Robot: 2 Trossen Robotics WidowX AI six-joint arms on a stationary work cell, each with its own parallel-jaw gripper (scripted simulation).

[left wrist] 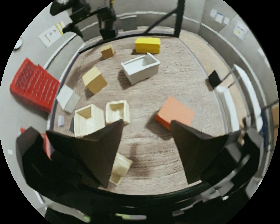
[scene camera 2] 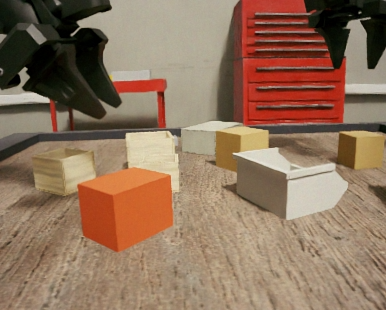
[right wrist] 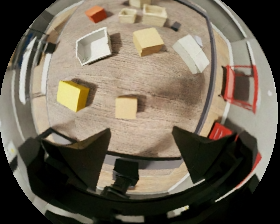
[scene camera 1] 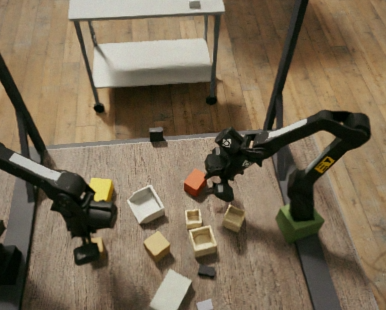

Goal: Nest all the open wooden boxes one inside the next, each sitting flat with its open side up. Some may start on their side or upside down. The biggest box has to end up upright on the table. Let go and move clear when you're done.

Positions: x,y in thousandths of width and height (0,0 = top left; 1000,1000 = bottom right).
left gripper: left wrist 527,547; scene camera 2 291,360; scene camera 1 530,602; not seen in the right wrist view (out of frame)
